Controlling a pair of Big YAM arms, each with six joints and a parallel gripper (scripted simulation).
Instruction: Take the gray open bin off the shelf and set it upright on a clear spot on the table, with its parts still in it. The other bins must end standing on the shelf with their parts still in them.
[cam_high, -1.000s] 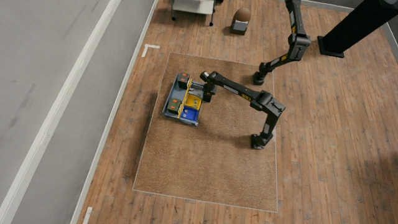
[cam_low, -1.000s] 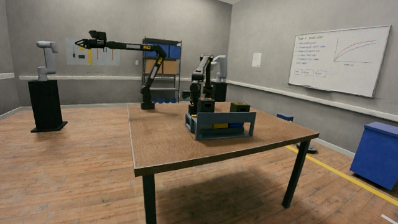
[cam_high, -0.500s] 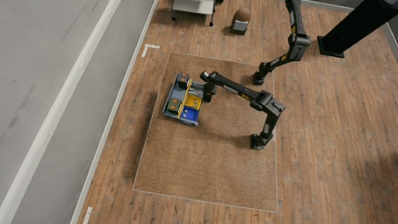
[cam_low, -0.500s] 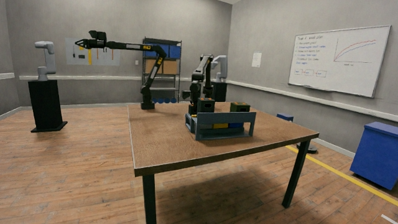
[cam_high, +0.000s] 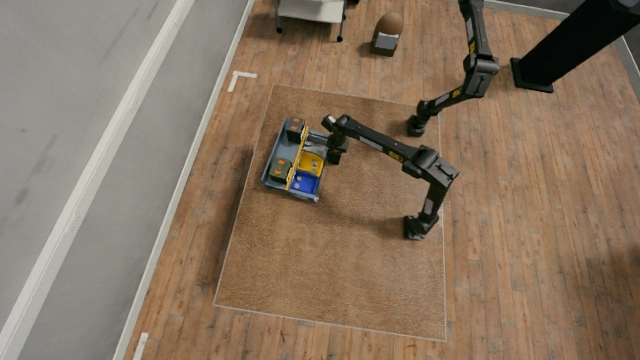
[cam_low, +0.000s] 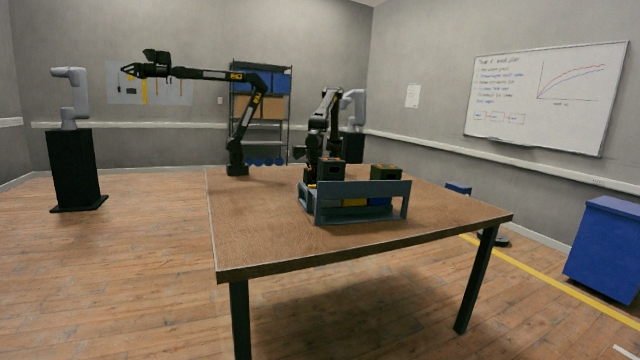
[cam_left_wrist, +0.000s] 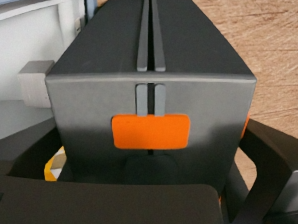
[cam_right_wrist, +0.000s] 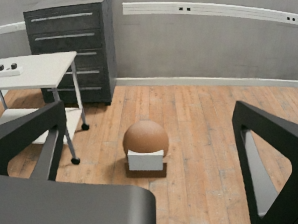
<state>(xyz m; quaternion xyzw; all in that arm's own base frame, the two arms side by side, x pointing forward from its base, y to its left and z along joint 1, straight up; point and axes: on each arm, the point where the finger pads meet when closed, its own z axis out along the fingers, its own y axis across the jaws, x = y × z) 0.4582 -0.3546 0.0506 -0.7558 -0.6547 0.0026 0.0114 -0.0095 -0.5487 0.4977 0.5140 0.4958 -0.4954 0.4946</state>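
The gray open bin is 13 cm ahead of my left hand, 5 cm below it and 2 cm to the right of it. Round my left hand: blue-gray shelf: 17 cm ahead, 9 cm to the left, 3 cm below; yellow bin: 15 cm ahead, 9 cm to the left, 5 cm below; blue bin: 20 cm to the left, 16 cm ahead, 5 cm below.
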